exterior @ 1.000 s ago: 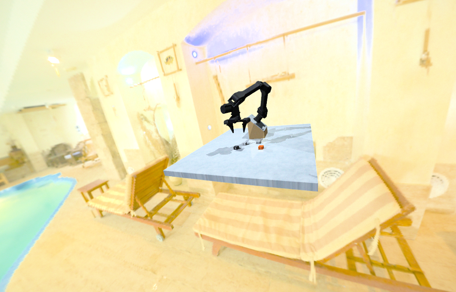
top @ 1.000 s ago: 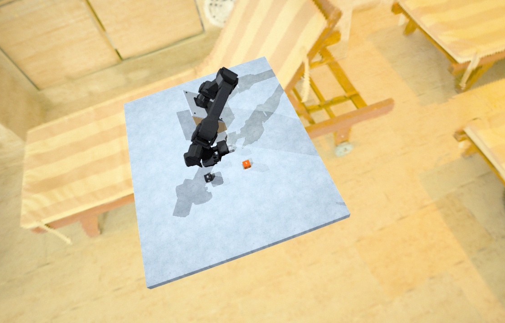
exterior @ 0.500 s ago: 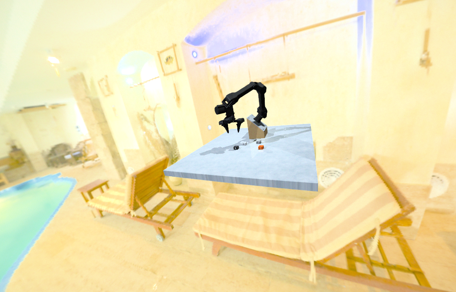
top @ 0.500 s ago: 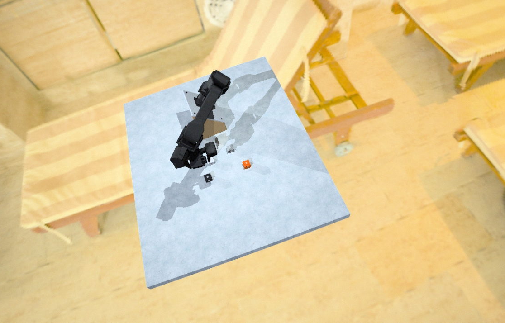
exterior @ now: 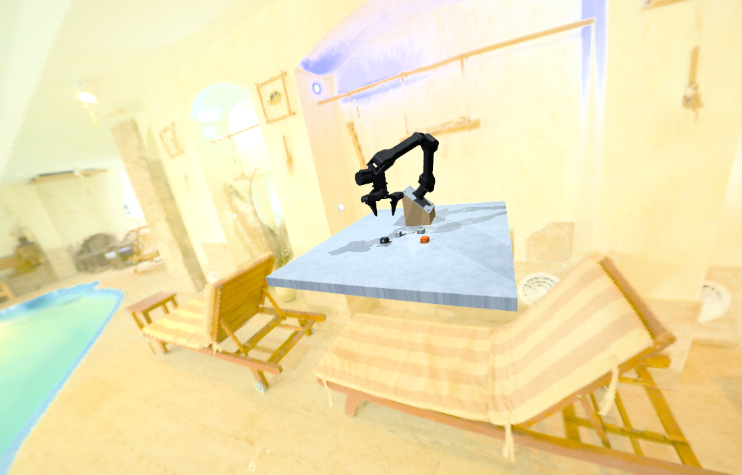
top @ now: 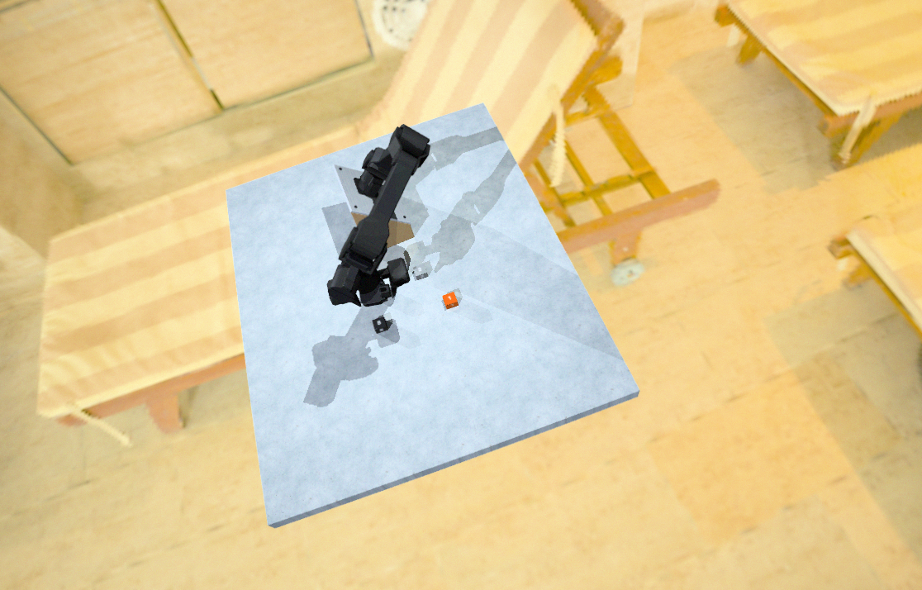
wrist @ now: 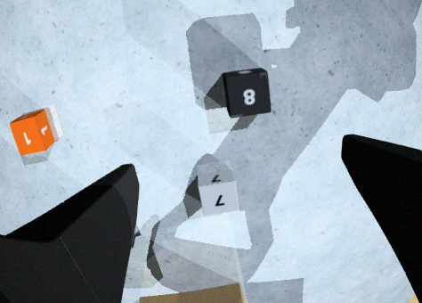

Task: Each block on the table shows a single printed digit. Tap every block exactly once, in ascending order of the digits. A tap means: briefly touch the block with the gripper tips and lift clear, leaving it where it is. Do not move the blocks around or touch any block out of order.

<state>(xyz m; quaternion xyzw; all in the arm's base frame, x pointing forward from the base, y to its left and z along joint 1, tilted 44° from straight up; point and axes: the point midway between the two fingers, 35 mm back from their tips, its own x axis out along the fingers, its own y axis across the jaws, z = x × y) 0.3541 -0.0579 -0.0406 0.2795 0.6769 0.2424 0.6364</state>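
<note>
Right now my gripper tip is 170 mm to the right of the orange block and 120 mm above it. From my gripper tip the other things lie so: white block 90 mm behind, 20 mm to the left, 120 mm below; then grey block 120 mm behind, 130 mm to the left, 120 mm below; then black block 10 mm behind, 20 mm to the right, 120 mm below.
</note>
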